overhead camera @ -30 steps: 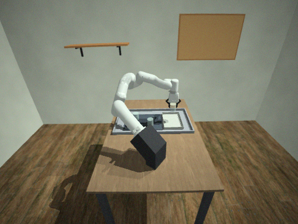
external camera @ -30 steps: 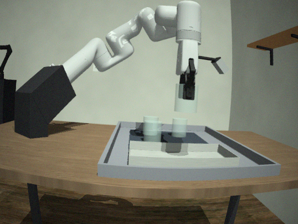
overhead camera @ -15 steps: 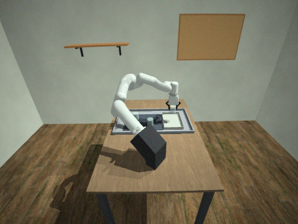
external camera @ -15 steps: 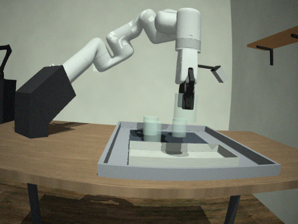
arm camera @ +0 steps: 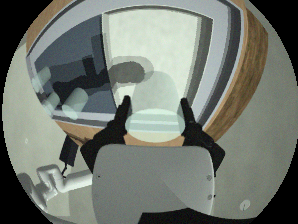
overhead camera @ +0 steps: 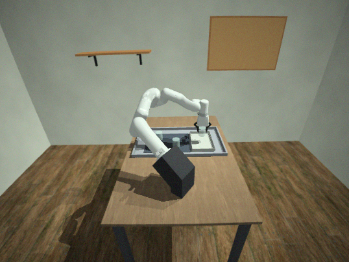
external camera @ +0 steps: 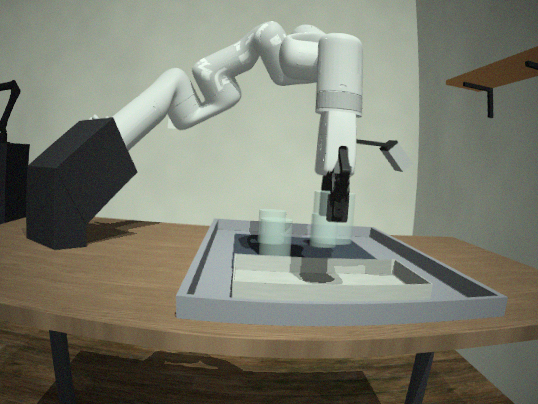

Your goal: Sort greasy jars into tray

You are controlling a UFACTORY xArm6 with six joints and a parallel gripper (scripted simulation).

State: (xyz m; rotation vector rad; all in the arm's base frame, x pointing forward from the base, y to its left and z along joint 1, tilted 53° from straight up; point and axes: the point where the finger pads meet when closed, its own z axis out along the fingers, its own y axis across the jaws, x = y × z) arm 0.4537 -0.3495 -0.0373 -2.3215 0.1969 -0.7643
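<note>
Right now the pale tray is 120 mm below my hand. Round my hand: dark drying mat (320 mm to the left, 130 mm below, 20 mm behind).
</note>
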